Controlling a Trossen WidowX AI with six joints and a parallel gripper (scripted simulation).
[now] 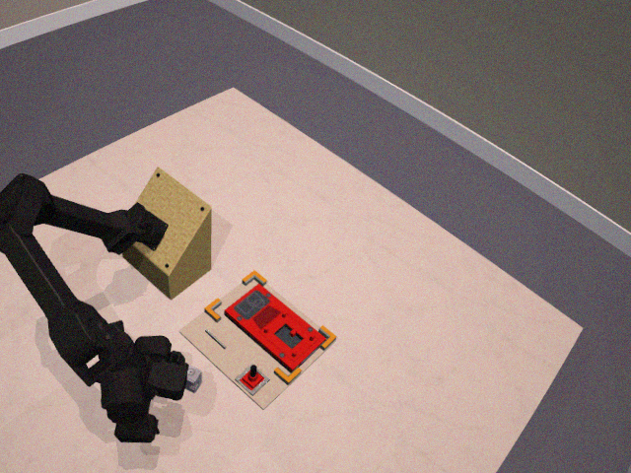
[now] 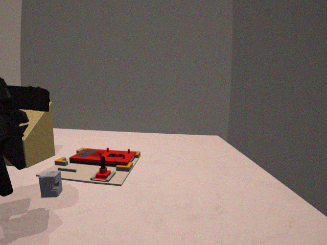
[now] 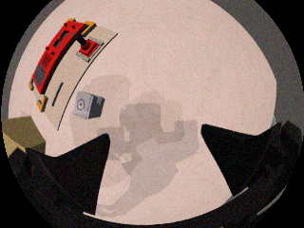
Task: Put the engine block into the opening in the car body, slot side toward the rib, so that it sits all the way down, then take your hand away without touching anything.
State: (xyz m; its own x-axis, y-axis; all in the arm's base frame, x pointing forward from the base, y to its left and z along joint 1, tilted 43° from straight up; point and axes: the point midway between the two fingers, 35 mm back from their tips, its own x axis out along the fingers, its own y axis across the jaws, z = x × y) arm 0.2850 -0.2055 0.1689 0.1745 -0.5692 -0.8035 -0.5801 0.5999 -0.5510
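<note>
Now: gripper tip 20 mm past the grey engine block, 100 mm to the right of it and 60 mm above it. From my gripper tip the other things lie so: black peg 60 mm ahead, 190 mm to the left, 50 mm below.
</note>
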